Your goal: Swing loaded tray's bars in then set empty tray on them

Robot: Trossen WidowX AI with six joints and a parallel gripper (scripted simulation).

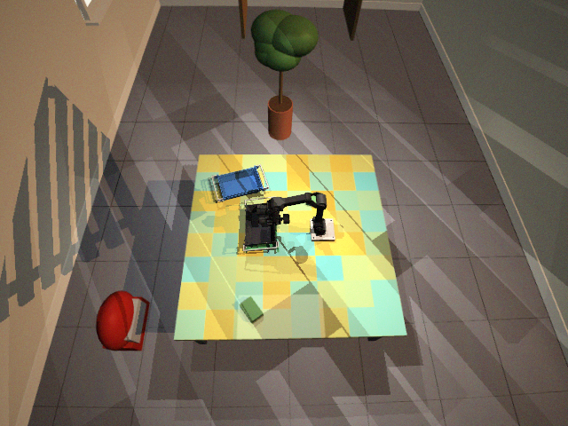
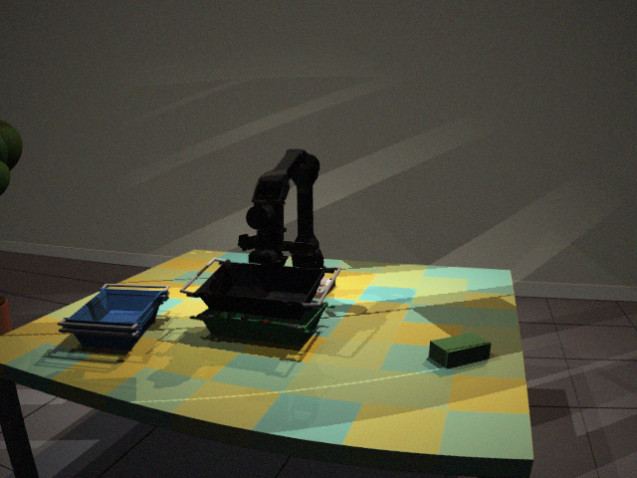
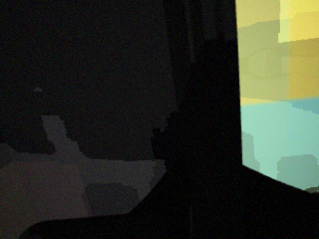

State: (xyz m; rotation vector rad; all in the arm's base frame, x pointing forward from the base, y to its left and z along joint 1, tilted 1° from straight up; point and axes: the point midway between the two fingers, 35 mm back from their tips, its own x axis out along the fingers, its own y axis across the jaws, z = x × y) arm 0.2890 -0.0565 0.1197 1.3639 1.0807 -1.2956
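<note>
Right now my gripper tip is 80 mm short of the black tray, 10 mm to the left of it and 20 mm below it.
</note>
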